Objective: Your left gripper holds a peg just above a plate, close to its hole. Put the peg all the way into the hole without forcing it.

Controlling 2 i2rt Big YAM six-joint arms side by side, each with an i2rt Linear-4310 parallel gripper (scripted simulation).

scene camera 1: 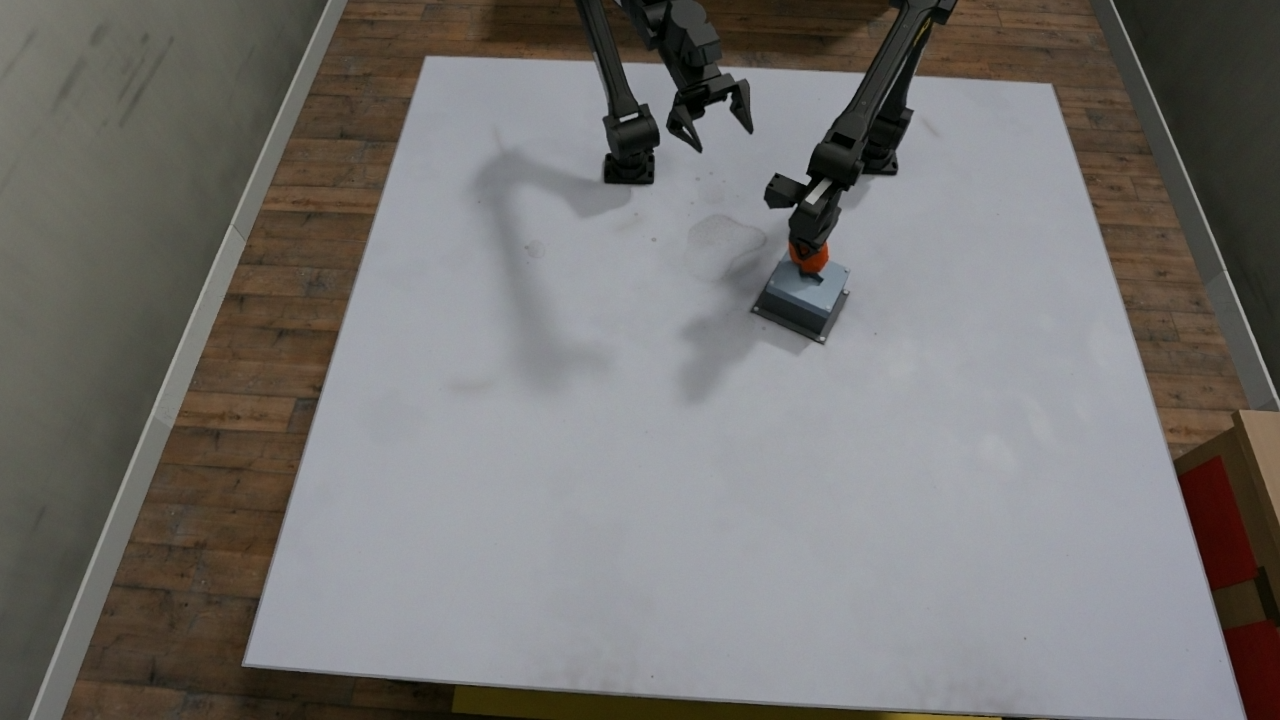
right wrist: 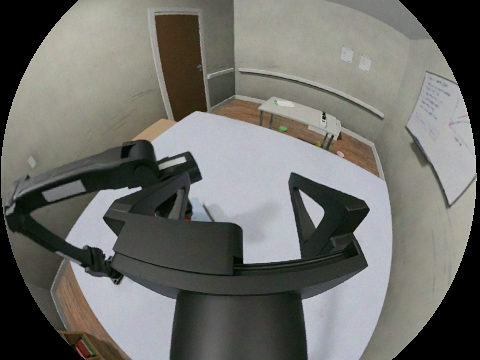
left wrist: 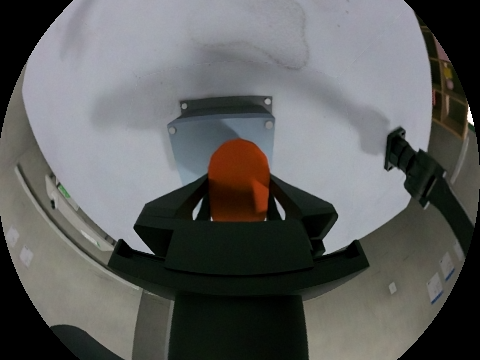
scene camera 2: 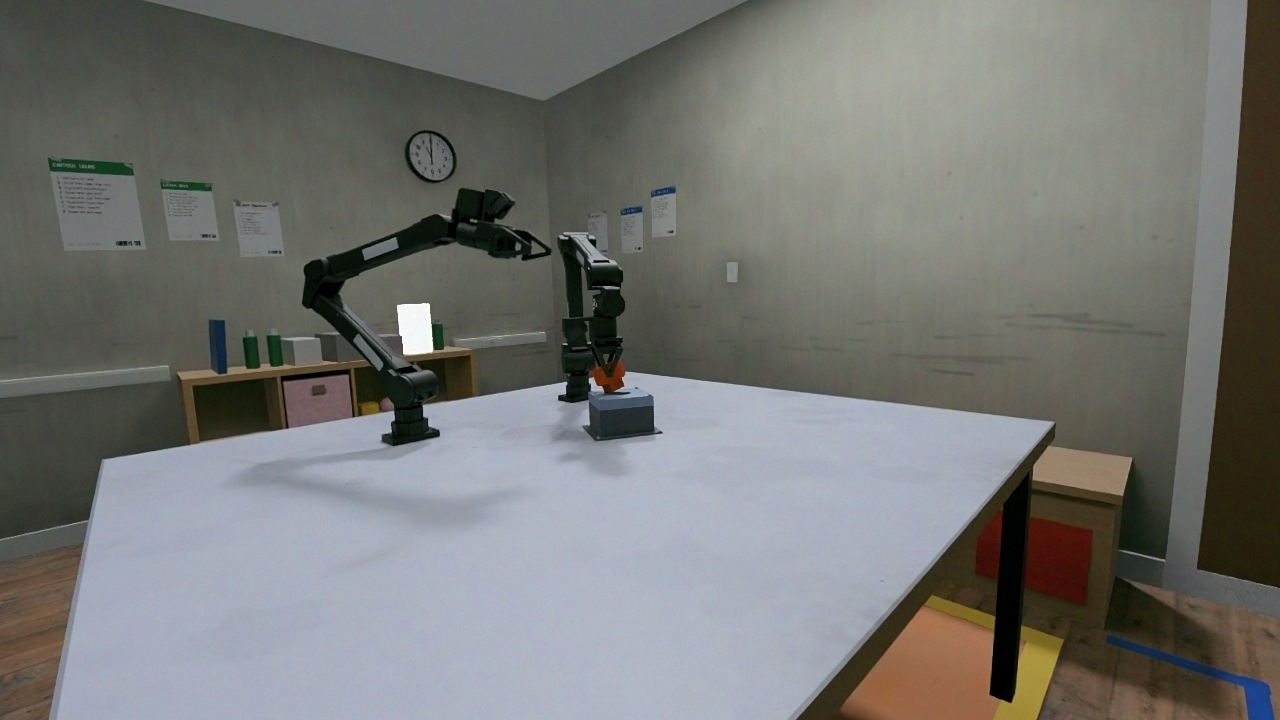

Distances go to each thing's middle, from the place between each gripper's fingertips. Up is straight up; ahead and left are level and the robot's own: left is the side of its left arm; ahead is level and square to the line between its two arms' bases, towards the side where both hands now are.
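Labels:
The orange peg (left wrist: 238,174) is 1 cm ahead of my left hand (scene camera 2: 607,375), 1 cm to the left of it and 2 cm below it. As for the blue-grey plate (scene camera 1: 787,285), it is 3 cm ahead of my left hand, 1 cm to the left of it and 7 cm below it.
From my right hand (scene camera 1: 727,141), the orange peg is 200 mm to the left, 20 mm ahead and 310 mm below. The blue-grey plate is 210 mm to the left of my right hand, 40 mm ahead of it and 370 mm below it.

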